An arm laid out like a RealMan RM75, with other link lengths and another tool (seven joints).
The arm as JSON. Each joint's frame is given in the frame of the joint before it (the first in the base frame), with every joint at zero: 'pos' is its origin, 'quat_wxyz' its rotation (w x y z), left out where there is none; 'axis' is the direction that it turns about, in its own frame. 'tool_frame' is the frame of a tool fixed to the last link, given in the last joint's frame.
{
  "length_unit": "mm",
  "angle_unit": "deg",
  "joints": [
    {
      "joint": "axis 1",
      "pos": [
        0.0,
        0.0,
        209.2
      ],
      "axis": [
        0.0,
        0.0,
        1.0
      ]
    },
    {
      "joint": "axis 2",
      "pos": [
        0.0,
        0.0,
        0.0
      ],
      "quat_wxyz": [
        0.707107,
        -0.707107,
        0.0,
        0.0
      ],
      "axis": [
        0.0,
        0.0,
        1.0
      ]
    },
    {
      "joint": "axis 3",
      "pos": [
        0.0,
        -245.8,
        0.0
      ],
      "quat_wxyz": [
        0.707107,
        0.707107,
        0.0,
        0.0
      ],
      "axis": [
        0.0,
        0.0,
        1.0
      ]
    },
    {
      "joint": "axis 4",
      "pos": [
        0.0,
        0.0,
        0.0
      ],
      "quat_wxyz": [
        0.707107,
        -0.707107,
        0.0,
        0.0
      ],
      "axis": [
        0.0,
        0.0,
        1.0
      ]
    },
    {
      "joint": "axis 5",
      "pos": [
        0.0,
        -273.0,
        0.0
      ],
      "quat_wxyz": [
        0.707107,
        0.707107,
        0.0,
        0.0
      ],
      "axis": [
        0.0,
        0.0,
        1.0
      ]
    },
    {
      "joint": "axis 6",
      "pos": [
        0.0,
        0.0,
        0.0
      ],
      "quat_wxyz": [
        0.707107,
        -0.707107,
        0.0,
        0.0
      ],
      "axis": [
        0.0,
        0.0,
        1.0
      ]
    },
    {
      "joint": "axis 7",
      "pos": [
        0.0,
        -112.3,
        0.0
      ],
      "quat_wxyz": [
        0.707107,
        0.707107,
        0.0,
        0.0
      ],
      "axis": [
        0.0,
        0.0,
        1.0
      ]
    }
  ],
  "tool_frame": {
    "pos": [
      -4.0,
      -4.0,
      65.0
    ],
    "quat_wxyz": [
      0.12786,
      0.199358,
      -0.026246,
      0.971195
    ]
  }
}
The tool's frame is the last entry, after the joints.
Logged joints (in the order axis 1, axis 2, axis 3, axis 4, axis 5, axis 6, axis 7), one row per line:
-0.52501, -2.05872, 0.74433, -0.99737, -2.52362, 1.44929, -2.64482
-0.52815, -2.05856, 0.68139, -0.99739, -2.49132, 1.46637, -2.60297
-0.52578, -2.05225, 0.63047, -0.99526, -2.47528, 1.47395, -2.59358
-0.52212, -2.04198, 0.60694, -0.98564, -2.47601, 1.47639, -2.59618
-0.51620, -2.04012, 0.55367, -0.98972, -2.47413, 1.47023, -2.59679
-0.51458, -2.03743, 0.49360, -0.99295, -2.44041, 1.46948, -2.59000
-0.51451, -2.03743, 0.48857, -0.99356, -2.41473, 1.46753, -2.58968
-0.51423, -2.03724, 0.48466, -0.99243, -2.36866, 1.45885, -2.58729
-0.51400, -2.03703, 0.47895, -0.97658, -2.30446, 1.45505, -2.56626
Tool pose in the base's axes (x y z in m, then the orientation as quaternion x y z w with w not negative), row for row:
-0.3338, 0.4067, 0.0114, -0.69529, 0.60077, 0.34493, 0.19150
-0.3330, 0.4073, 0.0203, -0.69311, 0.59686, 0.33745, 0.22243
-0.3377, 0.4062, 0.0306, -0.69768, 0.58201, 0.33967, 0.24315
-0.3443, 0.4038, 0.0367, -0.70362, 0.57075, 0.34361, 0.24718
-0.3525, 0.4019, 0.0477, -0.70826, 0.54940, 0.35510, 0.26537
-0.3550, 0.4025, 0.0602, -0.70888, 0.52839, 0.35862, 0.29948
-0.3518, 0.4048, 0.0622, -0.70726, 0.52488, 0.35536, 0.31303
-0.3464, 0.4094, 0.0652, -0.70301, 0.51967, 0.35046, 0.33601
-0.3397, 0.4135, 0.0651, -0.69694, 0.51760, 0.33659, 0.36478
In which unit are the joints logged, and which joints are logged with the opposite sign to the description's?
The joints are logged in radians. Opposite sign: axis 4, axis 5.
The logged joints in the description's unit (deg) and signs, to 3 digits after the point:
-30.081, -117.956, 42.647, 57.145, 144.593, 83.038, -151.537
-30.261, -117.947, 39.041, 57.146, 142.742, 84.017, -149.139
-30.125, -117.585, 36.123, 57.024, 141.823, 84.451, -148.601
-29.915, -116.997, 34.775, 56.473, 141.865, 84.591, -148.750
-29.576, -116.890, 31.723, 56.707, 141.757, 84.238, -148.785
-29.483, -116.736, 28.281, 56.892, 139.825, 84.195, -148.396
-29.479, -116.736, 27.993, 56.927, 138.354, 84.083, -148.378
-29.463, -116.725, 27.769, 56.862, 135.714, 83.586, -148.241
-29.450, -116.713, 27.442, 55.954, 132.036, 83.368, -147.036

